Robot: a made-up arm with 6 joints.
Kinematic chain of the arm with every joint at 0, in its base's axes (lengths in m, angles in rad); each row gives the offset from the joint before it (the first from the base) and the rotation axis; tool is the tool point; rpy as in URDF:
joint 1: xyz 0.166 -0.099 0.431 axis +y
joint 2: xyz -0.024 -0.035 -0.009 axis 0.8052 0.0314 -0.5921
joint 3: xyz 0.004 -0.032 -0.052 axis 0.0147 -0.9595 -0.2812
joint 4: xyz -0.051 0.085 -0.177 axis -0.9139 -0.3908 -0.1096
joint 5: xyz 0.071 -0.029 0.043 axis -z
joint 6: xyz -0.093 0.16 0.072 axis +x
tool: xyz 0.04 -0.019 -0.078 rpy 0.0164 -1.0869 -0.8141
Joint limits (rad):
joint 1: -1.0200..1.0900
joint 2: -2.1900..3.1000
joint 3: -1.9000..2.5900
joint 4: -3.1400..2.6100
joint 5: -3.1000..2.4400
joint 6: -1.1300..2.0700
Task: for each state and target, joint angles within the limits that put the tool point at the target. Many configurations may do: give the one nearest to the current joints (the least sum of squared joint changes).
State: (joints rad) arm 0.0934 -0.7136 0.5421 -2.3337 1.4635 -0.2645
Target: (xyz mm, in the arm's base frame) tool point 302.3 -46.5 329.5
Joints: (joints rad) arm 0.1371 -0.7456 0.9351 -2.1172 0.8184 -0.1267
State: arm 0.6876 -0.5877 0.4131 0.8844 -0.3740 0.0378
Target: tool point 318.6 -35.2 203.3
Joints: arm 0.0422 -0.4439 1.0863 0.9583 -0.1898 -0.1389
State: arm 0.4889 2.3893 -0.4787 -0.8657 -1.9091 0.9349
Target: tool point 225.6 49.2 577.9
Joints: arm 0.5825 2.4591 -0.3950 -0.8020 -1.4253 0.8860
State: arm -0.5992 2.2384 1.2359 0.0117 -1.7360 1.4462
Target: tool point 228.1 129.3 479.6
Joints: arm -0.7547 2.1795 0.7258 -0.2599 -1.8924 1.5203
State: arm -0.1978 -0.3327 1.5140 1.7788 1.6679 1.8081
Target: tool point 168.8 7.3 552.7
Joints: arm -0.0523 -0.2180 1.2866 1.3383 2.0004 1.4533
